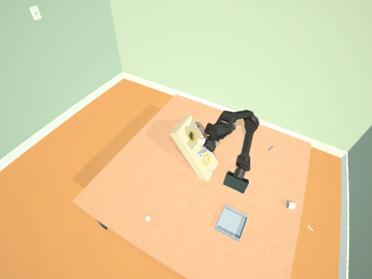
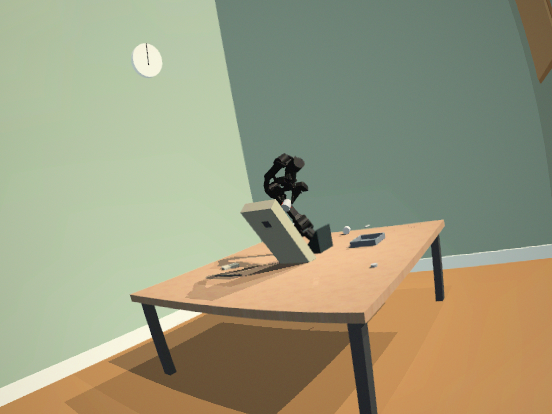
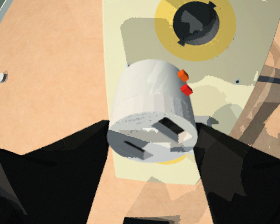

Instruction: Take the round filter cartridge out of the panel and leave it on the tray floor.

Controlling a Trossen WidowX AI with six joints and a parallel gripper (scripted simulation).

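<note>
The grey tray is 330 mm behind my gripper tip, 290 mm below it and 230 mm to the left of it. Also, from my gripper tip: cream card: 420 mm to the right, 290 mm below, 60 mm ahead; round filter cartridge: 10 mm ahead; cream service panel: 120 mm below, 70 mm ahead, 30 mm to the right.
</note>
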